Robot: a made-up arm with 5 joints.
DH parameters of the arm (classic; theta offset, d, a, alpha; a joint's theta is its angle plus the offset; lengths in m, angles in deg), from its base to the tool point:
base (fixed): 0 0.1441 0 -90
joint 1: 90 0.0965 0.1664 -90
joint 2: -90 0.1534 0.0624 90
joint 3: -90 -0.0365 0.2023 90
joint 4: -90 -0.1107 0.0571 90
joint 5: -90 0.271 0.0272 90
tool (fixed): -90 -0.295 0 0
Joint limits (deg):
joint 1: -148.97..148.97
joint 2: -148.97..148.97
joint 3: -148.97..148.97
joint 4: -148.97..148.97
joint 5: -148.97..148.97
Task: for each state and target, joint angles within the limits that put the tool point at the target. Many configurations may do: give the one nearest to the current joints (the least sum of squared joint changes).
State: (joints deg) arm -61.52 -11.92 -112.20 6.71 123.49
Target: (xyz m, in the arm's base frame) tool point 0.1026 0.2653 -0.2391
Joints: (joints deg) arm -66.08 -3.10 -103.01 16.83 111.19
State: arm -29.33 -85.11 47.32 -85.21 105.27
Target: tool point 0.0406 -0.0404 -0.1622
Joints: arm -21.93 -102.43 30.59 -65.87 83.27
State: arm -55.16 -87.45 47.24 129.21 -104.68
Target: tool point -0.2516 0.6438 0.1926
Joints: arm -43.21 -55.23 43.47 131.83 -95.20
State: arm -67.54 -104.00 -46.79 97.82 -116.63
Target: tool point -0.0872 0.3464 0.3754
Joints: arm -72.60 -103.54 -39.37 97.99 -114.88
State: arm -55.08 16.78 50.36 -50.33 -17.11
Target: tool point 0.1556 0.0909 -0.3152
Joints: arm -83.20 15.04 45.69 -51.36 -5.05
